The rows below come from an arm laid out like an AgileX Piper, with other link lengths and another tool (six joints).
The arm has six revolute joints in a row. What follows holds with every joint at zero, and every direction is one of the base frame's. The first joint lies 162.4 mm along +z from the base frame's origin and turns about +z. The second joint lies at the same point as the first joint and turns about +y. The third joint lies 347.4 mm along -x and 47.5 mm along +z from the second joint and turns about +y. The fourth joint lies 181 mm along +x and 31.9 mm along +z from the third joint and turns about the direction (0.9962, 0, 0.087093). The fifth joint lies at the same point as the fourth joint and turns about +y. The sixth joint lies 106.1 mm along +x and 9.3 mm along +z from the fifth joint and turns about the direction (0.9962, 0, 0.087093). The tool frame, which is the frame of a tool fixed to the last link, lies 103.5 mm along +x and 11 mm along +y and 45.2 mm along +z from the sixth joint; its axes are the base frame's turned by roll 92.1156, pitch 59.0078 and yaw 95.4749 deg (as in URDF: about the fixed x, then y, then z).
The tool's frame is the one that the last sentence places.
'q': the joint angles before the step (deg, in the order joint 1, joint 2, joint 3, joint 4, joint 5, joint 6). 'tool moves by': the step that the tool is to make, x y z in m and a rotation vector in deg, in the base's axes. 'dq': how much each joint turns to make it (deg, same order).
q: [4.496 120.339 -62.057 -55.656 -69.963 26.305]
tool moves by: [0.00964 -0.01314 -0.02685 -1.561 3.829 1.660]
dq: [-2.984 3.074 -1.840 -5.696 0.000 3.336]
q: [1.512 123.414 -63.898 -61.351 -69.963 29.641]
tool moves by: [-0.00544 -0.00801 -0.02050 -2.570 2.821 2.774]
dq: [-2.305 1.133 -0.001 -6.314 0.000 2.011]
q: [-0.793 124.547 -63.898 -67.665 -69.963 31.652]
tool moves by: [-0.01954 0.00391 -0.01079 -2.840 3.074 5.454]
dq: [-0.851 -0.617 0.001 -8.234 -0.001 4.065]
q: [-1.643 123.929 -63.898 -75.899 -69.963 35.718]
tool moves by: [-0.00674 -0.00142 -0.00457 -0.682 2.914 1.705]
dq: [-0.614 -0.293 0.001 -3.535 0.000 3.465]
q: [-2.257 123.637 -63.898 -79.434 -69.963 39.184]
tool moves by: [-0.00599 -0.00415 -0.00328 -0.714 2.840 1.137]
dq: [-0.916 -0.509 0.121 -3.342 0.000 3.438]
